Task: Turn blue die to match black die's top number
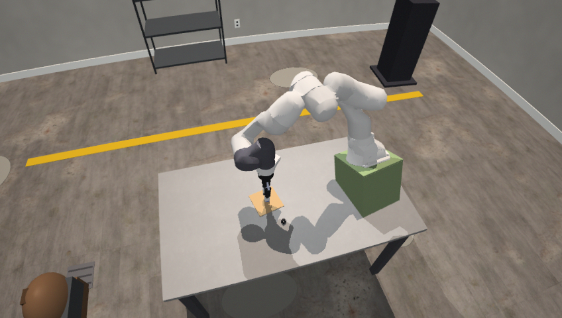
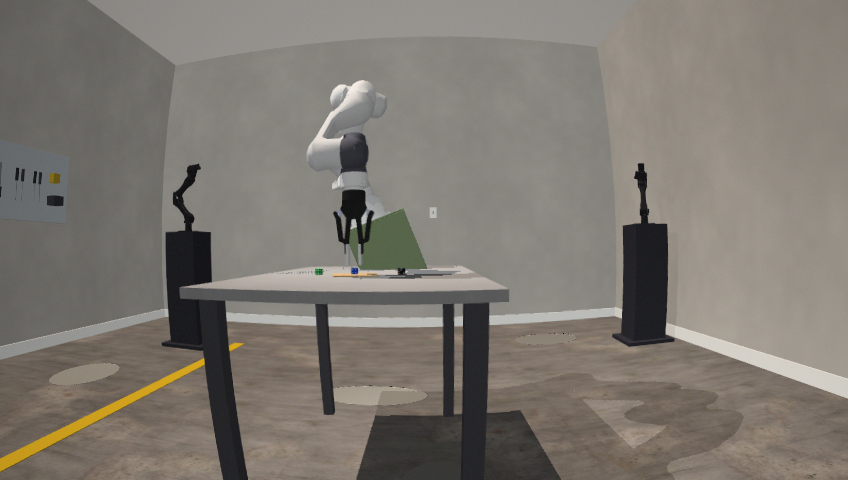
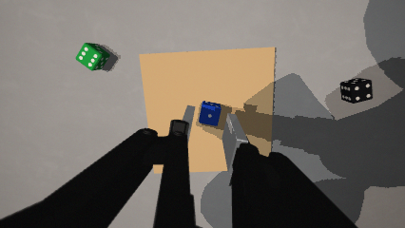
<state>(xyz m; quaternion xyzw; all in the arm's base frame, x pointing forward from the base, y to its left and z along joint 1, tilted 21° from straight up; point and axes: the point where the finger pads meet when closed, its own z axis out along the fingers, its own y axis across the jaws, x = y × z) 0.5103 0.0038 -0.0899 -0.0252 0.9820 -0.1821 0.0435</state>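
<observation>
The blue die lies 50 mm below my hand. Round my hand: green die (130 mm to the right, 60 mm below, 30 mm behind); then mat (60 mm below); then black die (140 mm to the left, 60 mm below, 60 mm behind).
</observation>
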